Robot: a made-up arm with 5 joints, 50 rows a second.
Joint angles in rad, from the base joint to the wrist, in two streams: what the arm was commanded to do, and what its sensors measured. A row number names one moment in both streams.
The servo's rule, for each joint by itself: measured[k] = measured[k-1] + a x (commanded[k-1-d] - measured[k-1]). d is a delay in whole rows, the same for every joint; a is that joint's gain. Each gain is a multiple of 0.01, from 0.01 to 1. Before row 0 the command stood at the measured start. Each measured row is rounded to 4 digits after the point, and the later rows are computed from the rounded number. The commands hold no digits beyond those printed.
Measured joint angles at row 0: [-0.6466 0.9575 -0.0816 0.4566 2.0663]
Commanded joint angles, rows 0 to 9: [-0.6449 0.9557 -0.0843 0.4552 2.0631]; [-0.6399 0.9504 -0.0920 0.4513 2.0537]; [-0.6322 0.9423 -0.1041 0.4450 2.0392]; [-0.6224 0.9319 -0.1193 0.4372 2.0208]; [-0.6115 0.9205 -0.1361 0.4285 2.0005]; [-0.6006 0.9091 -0.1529 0.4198 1.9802]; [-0.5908 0.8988 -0.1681 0.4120 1.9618]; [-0.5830 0.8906 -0.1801 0.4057 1.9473]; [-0.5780 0.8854 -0.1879 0.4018 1.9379]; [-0.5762 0.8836 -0.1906 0.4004 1.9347]
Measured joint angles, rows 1 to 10: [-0.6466 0.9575 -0.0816 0.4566 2.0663]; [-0.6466 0.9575 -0.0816 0.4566 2.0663]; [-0.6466 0.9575 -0.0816 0.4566 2.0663]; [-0.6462 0.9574 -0.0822 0.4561 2.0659]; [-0.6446 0.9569 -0.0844 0.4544 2.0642]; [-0.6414 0.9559 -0.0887 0.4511 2.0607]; [-0.6365 0.9542 -0.0954 0.4462 2.0551]; [-0.6300 0.9518 -0.1044 0.4400 2.0475]; [-0.6224 0.9488 -0.1151 0.4329 2.0381]; [-0.6142 0.9453 -0.1268 0.4256 2.0274]
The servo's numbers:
d 3
a 0.26 0.07 0.22 0.35 0.14

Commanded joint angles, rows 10 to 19: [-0.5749 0.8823 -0.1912 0.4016 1.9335]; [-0.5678 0.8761 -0.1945 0.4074 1.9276]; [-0.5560 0.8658 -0.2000 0.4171 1.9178]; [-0.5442 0.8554 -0.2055 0.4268 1.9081]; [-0.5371 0.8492 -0.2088 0.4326 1.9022]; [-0.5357 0.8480 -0.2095 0.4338 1.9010]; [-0.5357 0.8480 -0.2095 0.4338 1.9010]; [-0.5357 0.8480 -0.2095 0.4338 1.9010]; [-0.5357 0.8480 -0.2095 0.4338 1.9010]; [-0.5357 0.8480 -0.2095 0.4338 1.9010]
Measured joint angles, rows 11 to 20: [-0.6061 0.9415 -0.1385 0.4186 2.0162]; [-0.5988 0.9376 -0.1494 0.4127 2.0052]; [-0.5929 0.9338 -0.1585 0.4084 1.9953]; [-0.5882 0.9302 -0.1657 0.4060 1.9866]; [-0.5829 0.9264 -0.1720 0.4065 1.9783]; [-0.5759 0.9222 -0.1782 0.4102 1.9698]; [-0.5677 0.9175 -0.1842 0.4160 1.9612]; [-0.5597 0.9127 -0.1896 0.4218 1.9529]; [-0.5535 0.9082 -0.1940 0.4260 1.9456]; [-0.5489 0.9040 -0.1974 0.4287 1.9394]
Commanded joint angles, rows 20 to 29: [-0.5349 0.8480 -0.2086 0.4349 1.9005]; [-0.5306 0.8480 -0.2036 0.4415 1.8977]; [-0.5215 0.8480 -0.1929 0.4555 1.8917]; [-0.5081 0.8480 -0.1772 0.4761 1.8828]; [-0.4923 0.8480 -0.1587 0.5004 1.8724]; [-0.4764 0.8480 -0.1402 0.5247 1.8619]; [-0.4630 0.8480 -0.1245 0.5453 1.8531]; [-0.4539 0.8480 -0.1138 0.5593 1.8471]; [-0.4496 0.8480 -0.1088 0.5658 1.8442]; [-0.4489 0.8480 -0.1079 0.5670 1.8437]
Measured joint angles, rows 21 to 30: [-0.5455 0.9001 -0.2001 0.4305 1.9340]; [-0.5430 0.8965 -0.2022 0.4317 1.9294]; [-0.5411 0.8931 -0.2038 0.4324 1.9254]; [-0.5395 0.8899 -0.2049 0.4333 1.9219]; [-0.5372 0.8870 -0.2046 0.4362 1.9185]; [-0.5331 0.8843 -0.2020 0.4430 1.9147]; [-0.5266 0.8818 -0.1965 0.4546 1.9102]; [-0.5177 0.8794 -0.1882 0.4706 1.9049]; [-0.5070 0.8772 -0.1776 0.4895 1.8989]; [-0.4956 0.8752 -0.1659 0.5090 1.8925]
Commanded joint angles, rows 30 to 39: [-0.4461 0.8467 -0.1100 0.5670 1.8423]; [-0.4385 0.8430 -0.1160 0.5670 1.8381]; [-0.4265 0.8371 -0.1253 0.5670 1.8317]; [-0.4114 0.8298 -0.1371 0.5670 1.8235]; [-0.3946 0.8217 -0.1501 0.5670 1.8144]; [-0.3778 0.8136 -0.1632 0.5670 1.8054]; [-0.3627 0.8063 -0.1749 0.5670 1.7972]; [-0.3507 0.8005 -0.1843 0.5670 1.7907]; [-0.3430 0.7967 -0.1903 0.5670 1.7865]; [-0.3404 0.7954 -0.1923 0.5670 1.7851]
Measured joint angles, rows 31 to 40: [-0.4848 0.8733 -0.1544 0.5266 1.8861]; [-0.4756 0.8715 -0.1444 0.5403 1.8802]; [-0.4687 0.8699 -0.1364 0.5496 1.8751]; [-0.4628 0.8683 -0.1306 0.5557 1.8705]; [-0.4565 0.8665 -0.1274 0.5597 1.8660]; [-0.4487 0.8644 -0.1269 0.5623 1.8612]; [-0.4390 0.8620 -0.1291 0.5639 1.8559]; [-0.4275 0.8592 -0.1337 0.5650 1.8501]; [-0.4146 0.8560 -0.1402 0.5657 1.8438]; [-0.4011 0.8525 -0.1478 0.5662 1.8373]
